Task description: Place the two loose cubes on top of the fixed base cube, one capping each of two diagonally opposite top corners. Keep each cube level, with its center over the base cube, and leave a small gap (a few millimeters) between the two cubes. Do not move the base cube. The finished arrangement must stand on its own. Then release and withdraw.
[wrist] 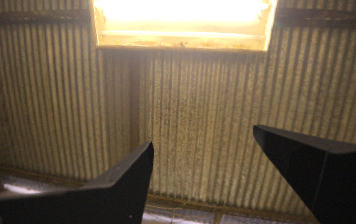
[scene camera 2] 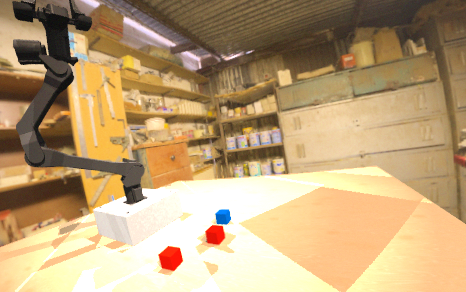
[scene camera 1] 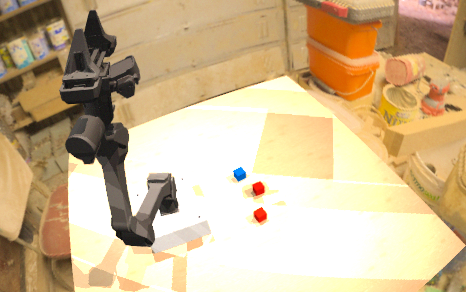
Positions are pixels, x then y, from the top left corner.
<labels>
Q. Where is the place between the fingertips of my gripper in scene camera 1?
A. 86, 18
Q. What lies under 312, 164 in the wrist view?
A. My gripper.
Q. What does my gripper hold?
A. Nothing.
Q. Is my gripper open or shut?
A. Open.
</labels>
